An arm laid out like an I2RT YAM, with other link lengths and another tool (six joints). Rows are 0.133 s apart.
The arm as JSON. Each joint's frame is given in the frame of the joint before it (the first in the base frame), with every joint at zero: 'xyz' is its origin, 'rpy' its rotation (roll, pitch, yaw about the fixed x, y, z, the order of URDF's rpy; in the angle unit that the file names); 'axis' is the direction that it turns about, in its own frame. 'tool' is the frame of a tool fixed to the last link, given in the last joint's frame.
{
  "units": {
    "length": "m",
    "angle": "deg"
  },
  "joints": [
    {
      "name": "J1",
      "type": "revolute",
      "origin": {
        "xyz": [
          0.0,
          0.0,
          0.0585
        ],
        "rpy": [
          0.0,
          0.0,
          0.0
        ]
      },
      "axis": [
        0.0,
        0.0,
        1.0
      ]
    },
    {
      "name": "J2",
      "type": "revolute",
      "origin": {
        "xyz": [
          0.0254,
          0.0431,
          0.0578
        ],
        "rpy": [
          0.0,
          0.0,
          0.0
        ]
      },
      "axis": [
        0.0,
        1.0,
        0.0
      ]
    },
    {
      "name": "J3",
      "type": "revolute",
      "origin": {
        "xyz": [
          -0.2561,
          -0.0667,
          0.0
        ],
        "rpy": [
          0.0,
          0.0,
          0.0
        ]
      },
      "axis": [
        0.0,
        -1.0,
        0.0
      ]
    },
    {
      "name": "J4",
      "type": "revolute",
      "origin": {
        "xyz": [
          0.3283,
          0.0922,
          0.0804
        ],
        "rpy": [
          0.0,
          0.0,
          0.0
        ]
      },
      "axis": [
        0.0,
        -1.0,
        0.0
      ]
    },
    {
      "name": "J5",
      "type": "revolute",
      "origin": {
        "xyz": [
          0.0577,
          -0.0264,
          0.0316
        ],
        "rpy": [
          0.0,
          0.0,
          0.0
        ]
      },
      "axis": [
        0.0,
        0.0,
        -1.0
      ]
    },
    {
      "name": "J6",
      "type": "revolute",
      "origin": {
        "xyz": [
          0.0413,
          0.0,
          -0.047
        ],
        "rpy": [
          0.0,
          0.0,
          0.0
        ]
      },
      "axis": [
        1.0,
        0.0,
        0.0
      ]
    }
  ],
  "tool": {
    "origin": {
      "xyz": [
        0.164,
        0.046,
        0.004
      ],
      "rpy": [
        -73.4,
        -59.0,
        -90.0
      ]
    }
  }
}
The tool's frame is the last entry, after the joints.
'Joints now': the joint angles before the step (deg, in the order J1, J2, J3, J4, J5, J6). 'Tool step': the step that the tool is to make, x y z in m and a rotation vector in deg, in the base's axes. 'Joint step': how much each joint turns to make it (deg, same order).
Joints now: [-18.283, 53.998, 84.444, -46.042, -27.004, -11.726]
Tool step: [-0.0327, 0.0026, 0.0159, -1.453, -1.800, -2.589]
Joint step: [0.018, -4.630, 1.013, -3.542, 2.728, -0.149]
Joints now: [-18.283, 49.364, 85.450, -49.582, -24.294, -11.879]
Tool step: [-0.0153, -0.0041, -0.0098, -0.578, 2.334, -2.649]
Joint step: [0.000, -2.142, -0.212, -4.206, 2.886, -0.619]
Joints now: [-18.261, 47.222, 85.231, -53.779, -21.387, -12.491]
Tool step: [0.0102, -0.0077, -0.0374, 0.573, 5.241, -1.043]
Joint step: [0.029, 0.034, -4.097, -1.291, 1.364, -0.748]
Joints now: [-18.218, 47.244, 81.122, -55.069, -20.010, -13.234]
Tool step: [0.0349, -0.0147, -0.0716, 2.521, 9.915, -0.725]
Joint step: [-0.008, 4.559, -6.328, 0.570, 0.954, -0.333]
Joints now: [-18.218, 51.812, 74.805, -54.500, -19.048, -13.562]
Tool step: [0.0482, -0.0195, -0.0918, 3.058, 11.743, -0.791]
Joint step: [-0.001, 10.827, -4.649, 3.323, 1.092, -0.132]
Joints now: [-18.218, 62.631, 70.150, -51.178, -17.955, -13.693]
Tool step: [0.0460, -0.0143, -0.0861, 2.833, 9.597, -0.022]
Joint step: [0.281, 14.679, 0.078, 4.611, 0.413, 0.041]
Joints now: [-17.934, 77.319, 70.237, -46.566, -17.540, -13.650]
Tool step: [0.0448, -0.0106, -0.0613, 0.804, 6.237, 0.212]
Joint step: [0.959, 15.333, 6.327, 2.821, 1.331, 0.019]
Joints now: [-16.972, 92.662, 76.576, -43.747, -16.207, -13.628]
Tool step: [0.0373, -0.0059, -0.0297, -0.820, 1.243, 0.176]
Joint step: [1.099, 9.865, 6.426, 2.545, 1.446, 0.246]
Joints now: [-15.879, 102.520, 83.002, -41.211, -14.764, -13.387]
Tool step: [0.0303, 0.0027, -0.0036, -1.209, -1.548, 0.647]
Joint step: [1.509, 5.455, 5.581, 1.775, 1.093, 0.372]
